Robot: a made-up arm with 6 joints. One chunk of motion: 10 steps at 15 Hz.
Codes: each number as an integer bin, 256 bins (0 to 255) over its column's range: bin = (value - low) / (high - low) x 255, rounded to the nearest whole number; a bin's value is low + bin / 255 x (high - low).
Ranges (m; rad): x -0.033..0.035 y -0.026..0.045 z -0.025..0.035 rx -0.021..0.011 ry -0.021..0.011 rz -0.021..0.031
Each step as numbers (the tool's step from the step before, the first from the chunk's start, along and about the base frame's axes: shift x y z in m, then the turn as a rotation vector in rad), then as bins.
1 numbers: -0.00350 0.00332 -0.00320 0.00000 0.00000 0.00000
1 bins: 111 105 93 167 167 103
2 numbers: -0.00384 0.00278 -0.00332 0.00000 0.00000 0.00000
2 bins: 109 103 92 167 167 103
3 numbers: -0.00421 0.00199 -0.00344 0.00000 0.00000 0.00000
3 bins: 108 101 92 167 167 103
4 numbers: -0.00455 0.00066 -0.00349 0.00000 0.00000 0.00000
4 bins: 107 96 91 167 167 103
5 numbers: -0.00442 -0.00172 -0.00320 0.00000 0.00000 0.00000
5 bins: 107 87 93 167 167 103
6 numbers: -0.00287 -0.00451 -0.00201 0.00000 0.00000 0.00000
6 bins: 113 77 98 167 167 103
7 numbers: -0.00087 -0.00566 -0.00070 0.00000 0.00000 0.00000
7 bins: 120 73 103 167 167 103
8 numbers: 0.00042 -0.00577 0.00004 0.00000 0.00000 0.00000
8 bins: 125 73 106 167 167 103
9 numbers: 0.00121 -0.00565 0.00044 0.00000 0.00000 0.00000
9 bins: 128 73 108 167 167 103
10 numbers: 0.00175 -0.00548 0.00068 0.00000 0.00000 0.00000
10 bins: 130 74 109 167 167 103
